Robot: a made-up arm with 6 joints.
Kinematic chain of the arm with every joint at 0, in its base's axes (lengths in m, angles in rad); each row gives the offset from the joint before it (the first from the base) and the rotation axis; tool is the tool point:
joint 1: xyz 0 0 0.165 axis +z
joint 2: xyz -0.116 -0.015 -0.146 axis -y
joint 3: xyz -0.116 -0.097 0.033 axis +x
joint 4: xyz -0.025 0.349 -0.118 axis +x
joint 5: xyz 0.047 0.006 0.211 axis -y
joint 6: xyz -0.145 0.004 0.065 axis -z
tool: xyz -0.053 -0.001 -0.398
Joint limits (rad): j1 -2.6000..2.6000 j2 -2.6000..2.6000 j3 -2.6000..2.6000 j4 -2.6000..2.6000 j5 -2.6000..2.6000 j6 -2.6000..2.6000
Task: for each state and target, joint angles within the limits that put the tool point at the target. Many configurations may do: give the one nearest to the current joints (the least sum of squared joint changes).
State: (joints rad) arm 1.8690 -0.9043 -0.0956 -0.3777 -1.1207 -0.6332
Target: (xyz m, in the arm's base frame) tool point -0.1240 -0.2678 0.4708
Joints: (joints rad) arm 1.9906 -1.2971 0.0855 -0.1465 -0.7775 -0.8241
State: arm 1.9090 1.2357 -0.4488 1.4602 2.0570 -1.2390
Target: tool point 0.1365 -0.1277 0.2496
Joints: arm 1.6581 1.4216 -0.4805 1.1185 2.5206 -1.3907
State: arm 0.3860 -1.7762 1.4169 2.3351 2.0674 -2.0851
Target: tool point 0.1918 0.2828 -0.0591
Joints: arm 0.3869 -1.0755 1.6731 2.5468 1.9671 -2.0728
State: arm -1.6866 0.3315 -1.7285 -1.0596 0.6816 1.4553
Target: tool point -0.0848 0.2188 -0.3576
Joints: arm -2.0341 0.2339 -0.9690 -0.7750 0.3352 1.4581
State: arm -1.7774 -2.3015 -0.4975 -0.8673 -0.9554 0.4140
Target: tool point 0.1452 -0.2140 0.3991
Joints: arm -1.9402 -2.6000 -0.2555 -0.8684 -0.4809 0.3242
